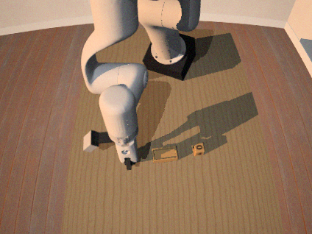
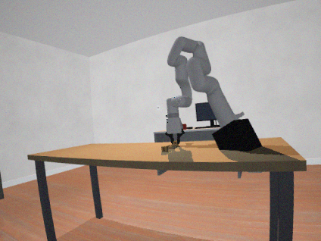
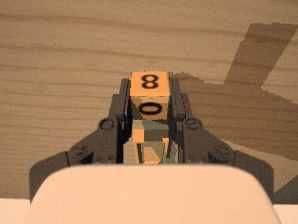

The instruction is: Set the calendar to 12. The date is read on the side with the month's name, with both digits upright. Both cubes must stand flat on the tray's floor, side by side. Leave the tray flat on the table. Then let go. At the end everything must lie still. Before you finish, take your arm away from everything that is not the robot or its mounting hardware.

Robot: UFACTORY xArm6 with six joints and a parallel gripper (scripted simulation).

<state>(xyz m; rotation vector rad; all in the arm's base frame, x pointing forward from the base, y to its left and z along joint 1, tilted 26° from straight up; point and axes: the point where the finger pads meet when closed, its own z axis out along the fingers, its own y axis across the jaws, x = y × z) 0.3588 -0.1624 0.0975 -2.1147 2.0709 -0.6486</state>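
My gripper is now 210 mm to the right of the number cube, 20 mm above it and 10 mm short of it. Round my hand: tray (110 mm to the left, 20 mm below).
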